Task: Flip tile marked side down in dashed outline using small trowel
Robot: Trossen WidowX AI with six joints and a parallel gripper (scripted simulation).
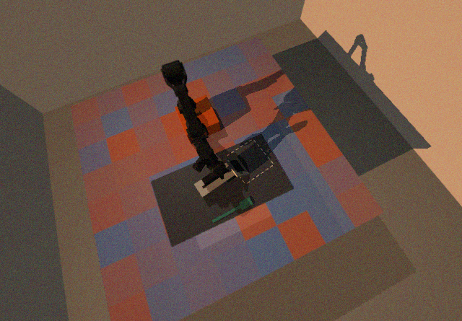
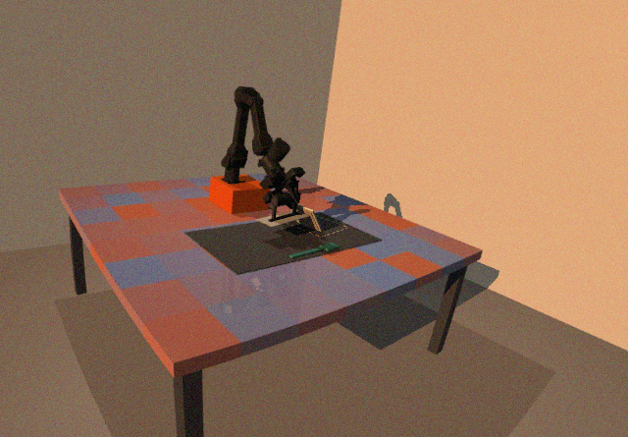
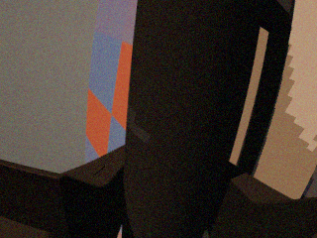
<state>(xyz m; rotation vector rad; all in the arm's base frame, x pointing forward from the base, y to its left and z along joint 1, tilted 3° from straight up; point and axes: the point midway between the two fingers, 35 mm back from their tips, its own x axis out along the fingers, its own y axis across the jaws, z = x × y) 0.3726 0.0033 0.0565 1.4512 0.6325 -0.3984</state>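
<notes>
Now: gripper tip 9 cm to the right of the tile, 6 cm above it and 4 cm past it. Also, from my gripper tip: dark mat 13 cm below, 2 cm to the right; trowel 14 cm ahead, 11 cm below.
</notes>
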